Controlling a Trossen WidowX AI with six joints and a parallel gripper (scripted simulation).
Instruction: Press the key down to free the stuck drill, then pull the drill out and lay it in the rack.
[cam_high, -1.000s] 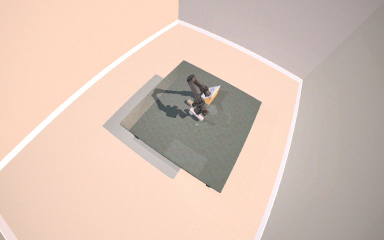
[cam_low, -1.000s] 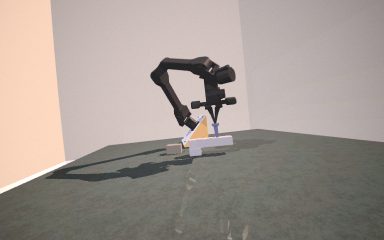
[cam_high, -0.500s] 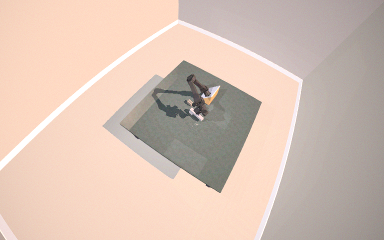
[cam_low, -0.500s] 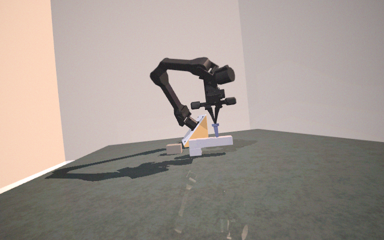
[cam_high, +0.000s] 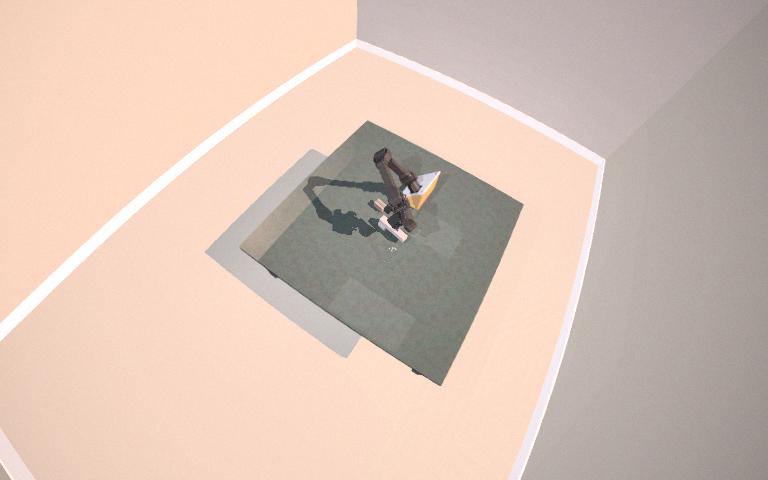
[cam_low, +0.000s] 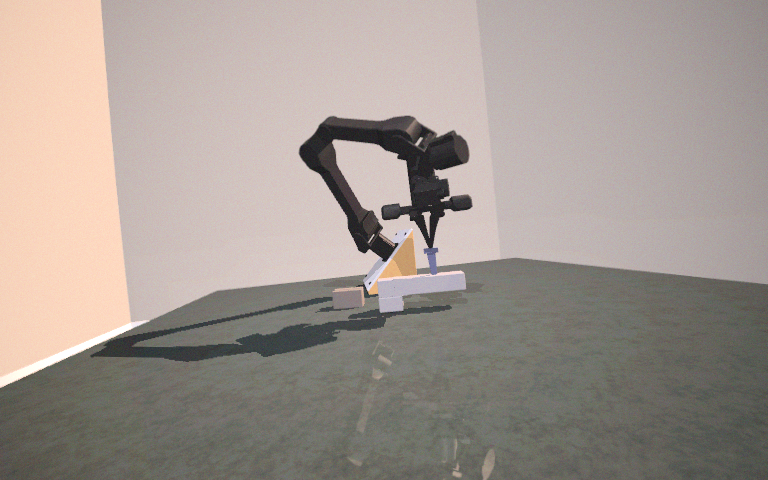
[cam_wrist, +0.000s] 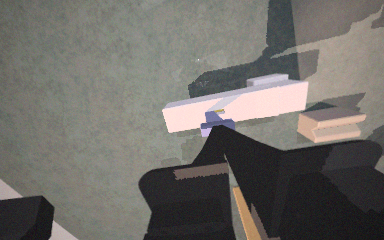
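Right now the drill is 80 mm below my gripper tip, 50 mm to the right of it and 20 mm behind it. Round my gripper tip: key: 30 mm below; then rack: 180 mm to the right, 120 mm behind, 110 mm below; then housing block: 80 mm below, 30 mm to the right, 10 mm behind.
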